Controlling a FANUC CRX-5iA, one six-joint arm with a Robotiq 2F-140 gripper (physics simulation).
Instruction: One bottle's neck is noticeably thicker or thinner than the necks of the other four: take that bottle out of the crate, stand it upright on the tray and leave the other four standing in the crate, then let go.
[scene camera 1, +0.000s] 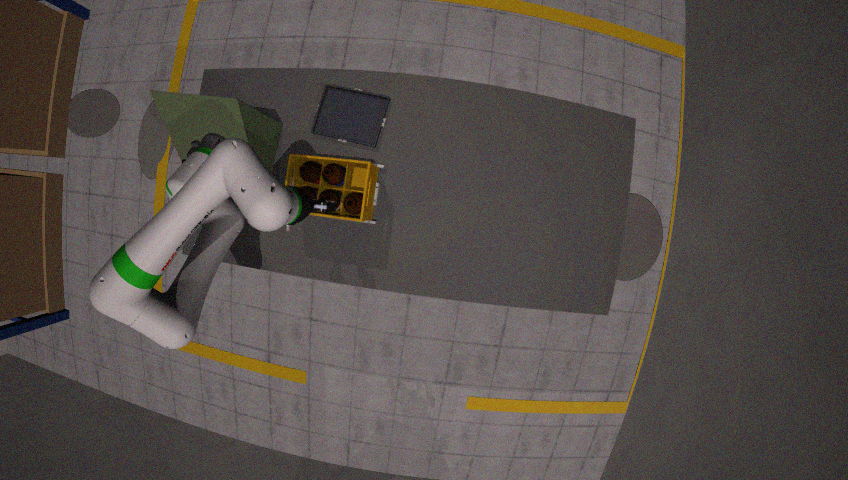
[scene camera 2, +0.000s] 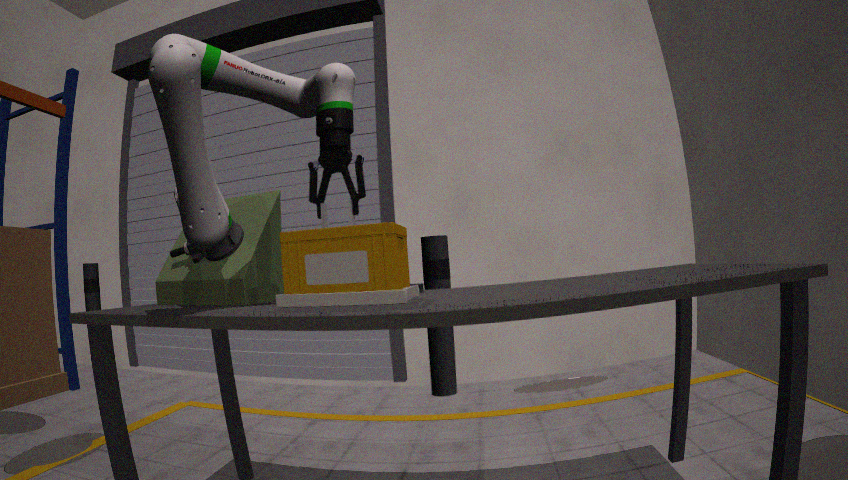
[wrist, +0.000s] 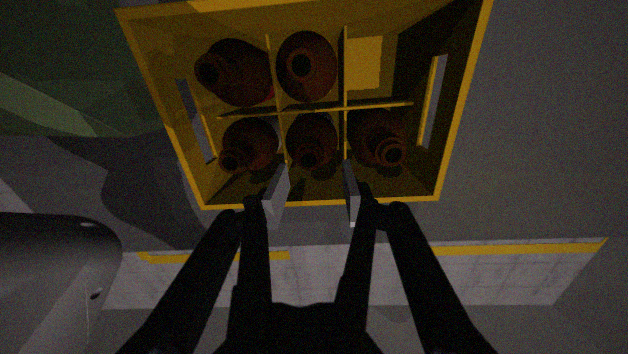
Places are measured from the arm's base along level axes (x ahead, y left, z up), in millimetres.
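Where they show: gripper, fingertip midpoint: (wrist: 315, 173); arm's base at its link origin: (scene camera 2: 223, 242).
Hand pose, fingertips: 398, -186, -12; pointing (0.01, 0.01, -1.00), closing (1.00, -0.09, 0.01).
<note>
Things, the pixels of their centre, and the offset from my fingertips, as dx, dy, dz. "*": a spot on its surface instead. Level surfaces: height alone.
- yellow crate at the middle of its body: (wrist: 311, 110) (scene camera 2: 346, 266) (scene camera 1: 331, 188) +3, +57, -78
- right bottle at the middle of its body: (wrist: 375, 136) (scene camera 1: 355, 203) +85, +6, -80
- dark tray at a spot on its surface: (scene camera 1: 351, 115) * +36, +331, -160
- crate's back right compartment at a spot on its surface: (wrist: 362, 62) * +88, +102, -158
- grey table at its surface level: dz -166
The yellow crate (scene camera 1: 371, 202) (scene camera 2: 386, 261) (wrist: 465, 102) holds five dark reddish-brown bottles, standing in separate compartments. In the wrist view the back row has a left bottle (wrist: 240, 72) and a middle bottle (wrist: 320, 80); the front row has a left bottle (wrist: 255, 140), a middle bottle (wrist: 312, 135) and a right bottle (wrist: 372, 135). I cannot tell surely in the dim light which neck differs. My gripper (scene camera 2: 338, 215) (wrist: 315, 173) is partly open, empty and pointing down, its fingertips just above the crate, near the front middle bottle. The dark tray (scene camera 1: 351, 115) is empty.
The tray lies behind the crate in the overhead view. The crate's back right compartment (wrist: 362, 62) is empty. Thin yellow dividers (wrist: 320, 108) separate the bottles. The green sloped robot base (scene camera 1: 202, 115) (scene camera 2: 255, 237) stands left of the crate on the grey table (scene camera 1: 505, 178) (scene camera 2: 565, 291).
</note>
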